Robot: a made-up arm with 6 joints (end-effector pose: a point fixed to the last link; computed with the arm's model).
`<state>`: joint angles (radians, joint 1 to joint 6).
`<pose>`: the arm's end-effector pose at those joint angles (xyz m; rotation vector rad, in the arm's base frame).
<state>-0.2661 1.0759 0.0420 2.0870 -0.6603 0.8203</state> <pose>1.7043 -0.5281 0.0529 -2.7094 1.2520 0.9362</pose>
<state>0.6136 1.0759 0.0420 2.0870 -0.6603 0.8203</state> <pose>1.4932 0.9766 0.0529 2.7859 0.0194 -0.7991</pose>
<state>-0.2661 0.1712 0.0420 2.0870 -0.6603 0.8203</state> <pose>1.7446 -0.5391 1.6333 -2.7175 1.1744 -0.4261</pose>
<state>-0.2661 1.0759 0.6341 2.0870 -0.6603 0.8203</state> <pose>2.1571 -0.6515 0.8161 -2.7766 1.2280 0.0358</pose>
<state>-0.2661 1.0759 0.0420 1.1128 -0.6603 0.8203</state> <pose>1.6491 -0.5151 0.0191 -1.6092 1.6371 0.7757</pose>
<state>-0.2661 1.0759 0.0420 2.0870 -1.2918 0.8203</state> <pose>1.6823 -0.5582 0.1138 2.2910 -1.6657 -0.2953</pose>
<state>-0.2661 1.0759 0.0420 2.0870 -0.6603 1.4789</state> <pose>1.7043 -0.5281 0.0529 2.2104 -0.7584 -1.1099</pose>
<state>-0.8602 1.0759 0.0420 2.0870 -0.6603 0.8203</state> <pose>1.1167 -1.3916 0.0529 -2.1092 1.8873 0.8431</pose>
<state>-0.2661 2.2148 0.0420 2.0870 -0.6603 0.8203</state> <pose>0.0739 -0.0837 -0.9205 1.7136 -0.8919 -2.2716</pose>
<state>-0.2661 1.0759 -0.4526 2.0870 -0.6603 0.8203</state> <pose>1.0597 -0.3524 -0.2917 2.3665 -1.1403 -1.6025</pose>
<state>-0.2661 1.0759 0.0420 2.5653 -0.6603 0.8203</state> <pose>1.7305 -0.5115 0.0653 2.5998 -0.7046 -0.7762</pose>
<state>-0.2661 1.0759 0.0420 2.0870 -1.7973 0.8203</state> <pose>1.6542 -0.5519 0.1636 1.8487 -1.8449 0.1711</pose>
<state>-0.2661 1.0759 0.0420 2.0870 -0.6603 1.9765</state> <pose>1.7043 -0.5281 0.0529 1.7885 -0.4211 -1.1514</pose>
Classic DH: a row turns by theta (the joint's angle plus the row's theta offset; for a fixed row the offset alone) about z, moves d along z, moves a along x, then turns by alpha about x. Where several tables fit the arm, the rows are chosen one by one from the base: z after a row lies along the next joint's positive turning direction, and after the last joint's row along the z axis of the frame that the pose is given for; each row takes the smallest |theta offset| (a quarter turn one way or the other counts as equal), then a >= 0, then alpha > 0; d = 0 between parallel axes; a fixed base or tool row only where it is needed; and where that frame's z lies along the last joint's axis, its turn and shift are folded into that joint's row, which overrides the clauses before.
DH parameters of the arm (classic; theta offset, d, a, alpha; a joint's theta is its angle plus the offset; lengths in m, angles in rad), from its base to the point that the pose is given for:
joint 1: 0 0.886 0.178 -1.5708
joint 2: -1.5708 0 0.669 3.1416
joint 3: 0 0 0.25 -1.5708
joint 4: 0 -1.418 0 1.5708
joint 5: 0 0 0 -1.5708
joint 6: 1.5708 -0.115 0 1.5708
tool (fixed): -1.5708 0 0 0

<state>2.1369 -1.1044 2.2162 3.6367 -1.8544 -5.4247</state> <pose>0.8790 -1.4810 0.5985 0.2011 2.2370 -0.0869</pose>
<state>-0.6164 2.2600 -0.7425 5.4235 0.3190 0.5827</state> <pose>-0.6524 0.4287 -0.0221 0.5875 2.7543 -0.5599</pose>
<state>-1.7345 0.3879 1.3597 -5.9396 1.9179 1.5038</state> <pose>-0.1137 -0.9116 2.8425 1.7403 0.8488 0.9411</pose>
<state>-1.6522 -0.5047 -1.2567 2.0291 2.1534 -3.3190</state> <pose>0.0057 -0.9894 0.6977 2.5162 0.7882 0.3622</pose>
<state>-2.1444 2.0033 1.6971 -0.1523 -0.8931 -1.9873</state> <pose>-1.2122 -1.9013 0.3104 -1.7573 1.3430 1.5521</pose>
